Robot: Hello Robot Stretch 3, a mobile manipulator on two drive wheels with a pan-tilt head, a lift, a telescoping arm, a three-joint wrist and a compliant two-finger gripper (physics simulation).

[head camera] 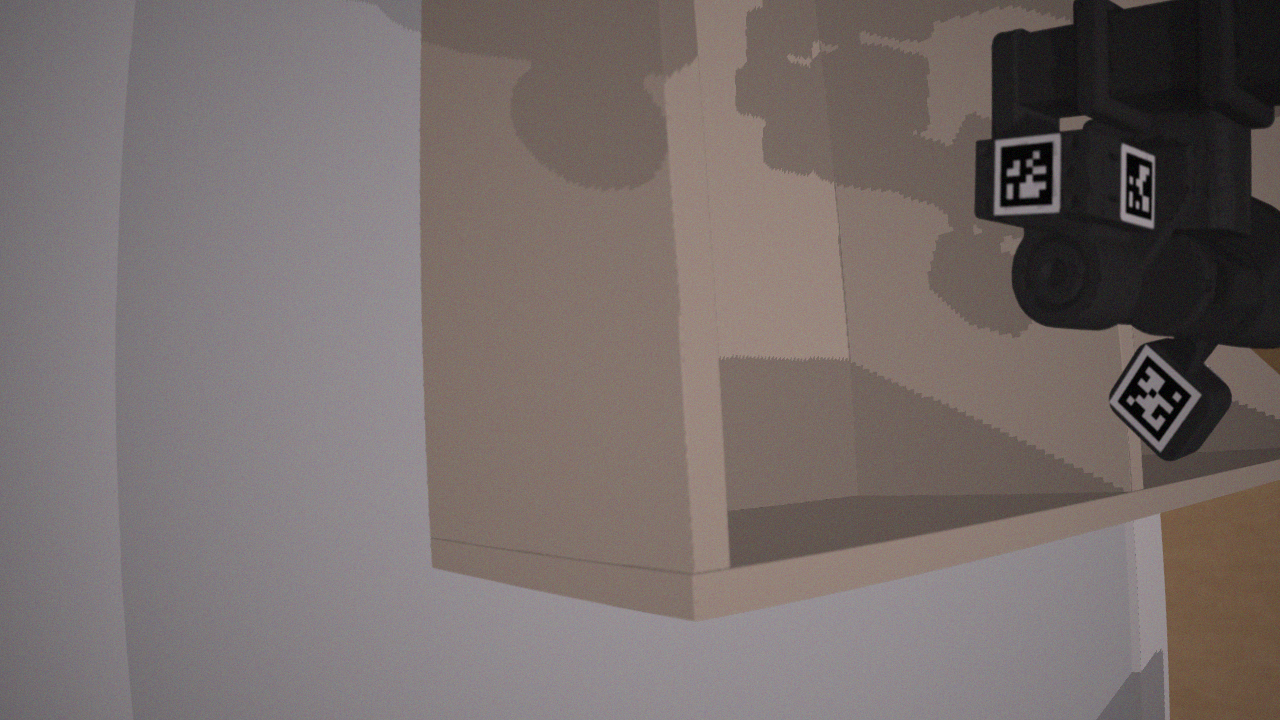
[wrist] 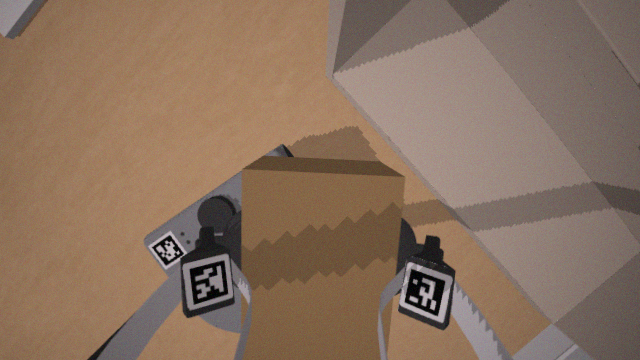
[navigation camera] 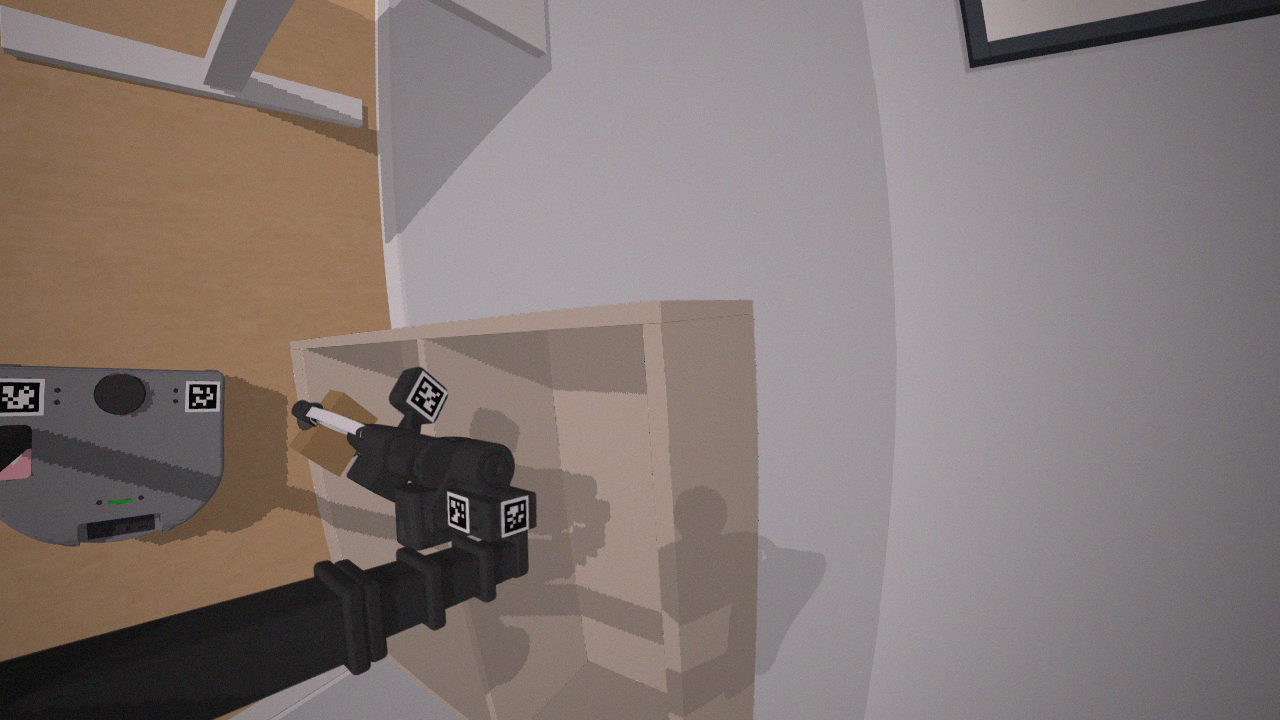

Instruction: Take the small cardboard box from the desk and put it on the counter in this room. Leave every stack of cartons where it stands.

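Where they show: gripper, between the fingertips: (wrist: 319, 238) (navigation camera: 327, 429); robot's base, origin of its link: (wrist: 239, 198) (navigation camera: 121, 391).
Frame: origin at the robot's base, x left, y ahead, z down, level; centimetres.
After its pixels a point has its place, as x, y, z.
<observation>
The small cardboard box (navigation camera: 326, 452) @(-20.8, -4.4, -66.5) (wrist: 320, 200) @(-24.7, 0.5, -66.7) is a plain brown carton held between the two fingertips of my gripper (wrist: 319, 238) @(-22.8, -2.2, -61.3), one on each side. The gripper is shut on it. The box is in the air above the floor, with my base partly behind it in the wrist view. In the head view the wrist parts show at the right, and the fingertips are out of frame. No desk top, carton stack or surface clearly recognisable as the counter shows in these views.
A beige open-fronted unit (head camera: 554, 313) @(-45.9, 0.5, -106.0) (navigation camera: 707, 402) @(-44.5, 3.4, -106.0) (wrist: 425, 100) @(-47.0, -3.9, -10.1) stands against the grey wall (navigation camera: 698, 179) @(-59.6, 37.2, -98.2), close beside the arm and box. My base (navigation camera: 179, 447) @(-9.2, -9.9, -16.0) (wrist: 175, 225) @(8.6, 3.2, -15.9) is on the wooden floor (navigation camera: 223, 223) @(-16.0, 39.2, 0.0). A white leg frame (navigation camera: 134, 67) stands at top left. A dark picture frame (navigation camera: 976, 40) @(-55.2, 47.5, -138.3) hangs on the wall.
</observation>
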